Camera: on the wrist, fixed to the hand. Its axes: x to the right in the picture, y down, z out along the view.
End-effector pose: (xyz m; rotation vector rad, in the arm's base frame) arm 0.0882 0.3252 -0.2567 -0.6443 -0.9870 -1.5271
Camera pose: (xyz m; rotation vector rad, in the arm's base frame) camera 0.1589 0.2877 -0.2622 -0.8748 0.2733 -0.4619
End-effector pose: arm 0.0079 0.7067 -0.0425 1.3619 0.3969 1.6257
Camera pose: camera -0.0611 0.6868 -0.0067 -0.7939 0.7931 -2.8456
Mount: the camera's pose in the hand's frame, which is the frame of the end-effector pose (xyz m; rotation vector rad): 0.0004 0.0673 -0.0436 -0.3948 0.5106 1.4539
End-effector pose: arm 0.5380 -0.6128 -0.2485 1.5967 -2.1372 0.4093
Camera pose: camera 0.4809 -0.5726 -0.2091 -0.4511 -2.3294 0.6315
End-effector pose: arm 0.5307 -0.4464 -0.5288 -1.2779 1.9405 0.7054
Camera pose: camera 0.4570 -0.4548 -0.4983 -0.0541 -2.4642 -1.2299
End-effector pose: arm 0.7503 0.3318 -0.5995 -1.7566 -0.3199 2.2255
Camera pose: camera 0.7868 0.2689 -0.6333 1.7067 -0.5259 -1.1555
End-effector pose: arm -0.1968 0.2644 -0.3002 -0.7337 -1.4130 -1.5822
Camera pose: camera -0.1323 0.2231 -0.2765 -1.0906 0.0153 -0.7082
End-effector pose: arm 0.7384 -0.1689 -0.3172 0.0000 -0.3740 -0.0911
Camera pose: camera 0.7607 -0.1026 -0.3565 -0.6204 0.2241 1.2544
